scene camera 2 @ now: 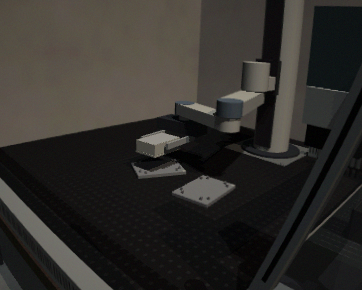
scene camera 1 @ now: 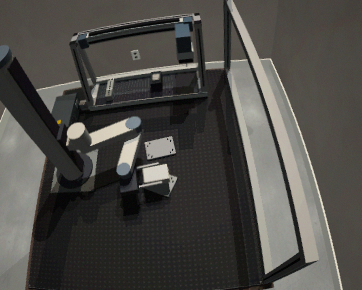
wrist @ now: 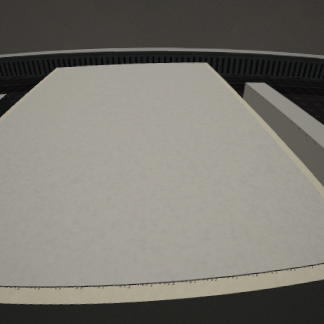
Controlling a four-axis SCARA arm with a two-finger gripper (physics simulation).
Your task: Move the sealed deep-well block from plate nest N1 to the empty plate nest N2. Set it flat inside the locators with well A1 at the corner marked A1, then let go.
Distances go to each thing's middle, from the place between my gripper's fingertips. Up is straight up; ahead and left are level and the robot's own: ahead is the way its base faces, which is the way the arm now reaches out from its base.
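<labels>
Measured from my hand, the plate nest N2 (scene camera 2: 216, 189) is 22 cm to the left, 1 cm behind and 10 cm below. Then there's the plate nest N1 (scene camera 2: 162, 168), which is 2 cm behind my hand and 10 cm below it, and the sealed deep-well block (scene camera 2: 153, 146), also 2 cm behind my hand but 1 cm below it. Going by their middles, the sealed deep-well block is the nearest to my hand of the things named here, and the plate nest N2 is the farthest from it.
</labels>
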